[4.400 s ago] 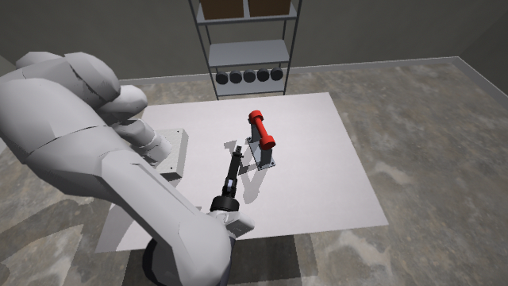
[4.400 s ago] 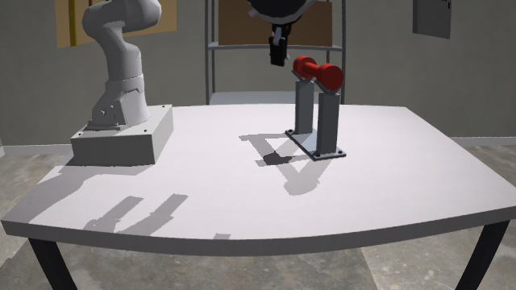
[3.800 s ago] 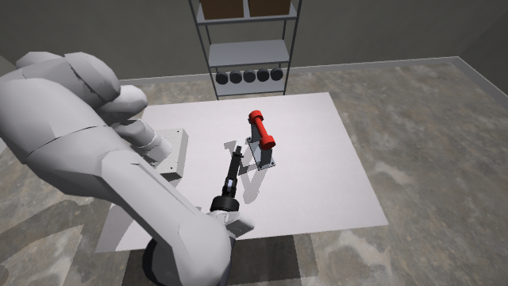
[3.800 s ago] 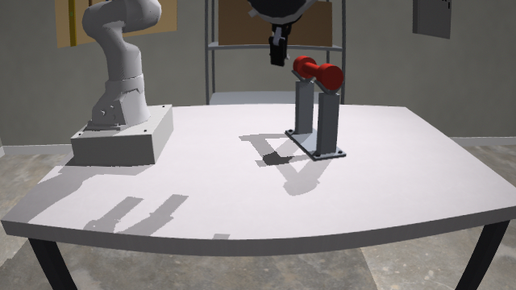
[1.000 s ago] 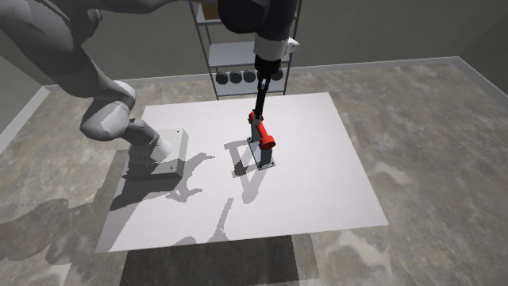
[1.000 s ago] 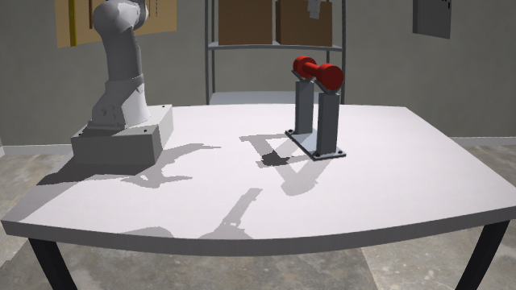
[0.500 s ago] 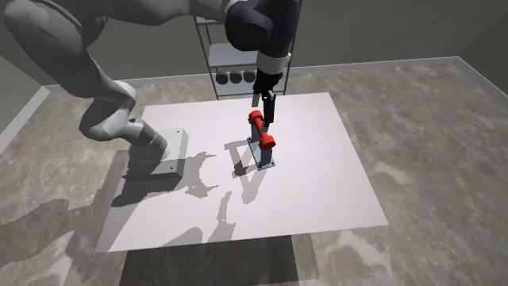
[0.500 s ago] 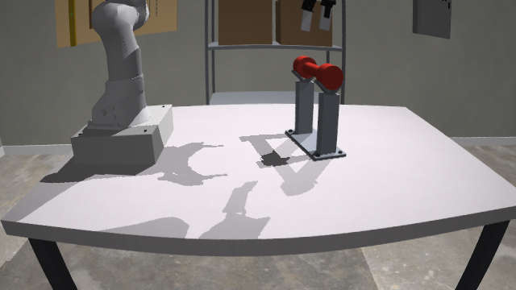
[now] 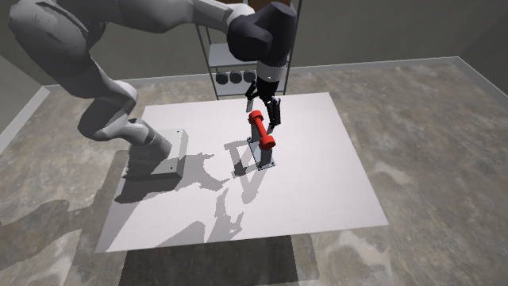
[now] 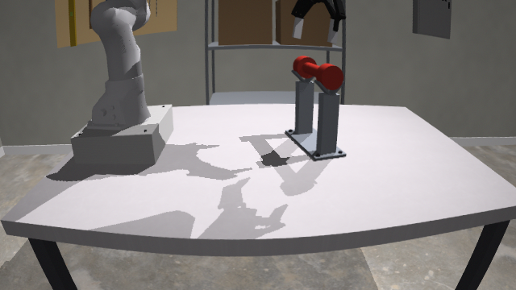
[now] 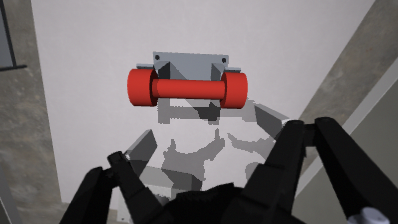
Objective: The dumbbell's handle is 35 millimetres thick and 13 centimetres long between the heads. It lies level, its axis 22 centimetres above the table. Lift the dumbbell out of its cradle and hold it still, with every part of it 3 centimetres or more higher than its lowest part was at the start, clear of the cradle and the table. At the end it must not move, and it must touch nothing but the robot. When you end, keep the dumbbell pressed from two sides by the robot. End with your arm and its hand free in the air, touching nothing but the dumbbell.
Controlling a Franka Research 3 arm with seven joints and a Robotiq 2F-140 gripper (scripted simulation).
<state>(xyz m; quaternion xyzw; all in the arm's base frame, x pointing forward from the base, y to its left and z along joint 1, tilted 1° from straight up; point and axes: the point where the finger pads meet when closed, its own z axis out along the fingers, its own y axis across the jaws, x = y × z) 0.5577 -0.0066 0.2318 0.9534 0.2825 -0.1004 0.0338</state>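
Now: the red dumbbell 10 mm ahead of my hand, 30 mm to the left of it and 100 mm below it. Round my hand: grey cradle 10 mm ahead, 30 mm to the left, 230 mm below.
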